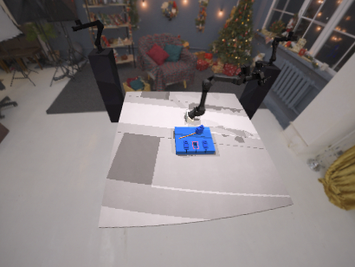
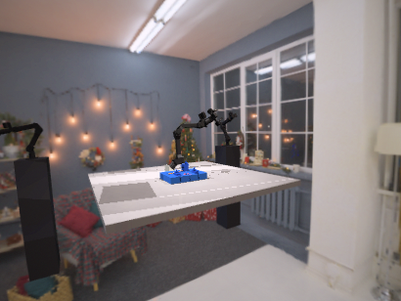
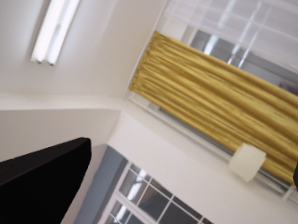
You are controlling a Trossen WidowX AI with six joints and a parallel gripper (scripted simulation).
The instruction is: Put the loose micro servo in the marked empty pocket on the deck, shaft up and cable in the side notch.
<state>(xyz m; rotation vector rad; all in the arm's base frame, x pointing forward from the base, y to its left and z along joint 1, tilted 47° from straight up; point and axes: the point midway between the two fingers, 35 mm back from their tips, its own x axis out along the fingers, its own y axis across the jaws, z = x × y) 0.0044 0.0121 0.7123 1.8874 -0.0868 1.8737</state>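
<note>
Right now the blue deck is 560 mm to the right of my gripper tip, 520 mm below it and 200 mm ahead of it.
</note>
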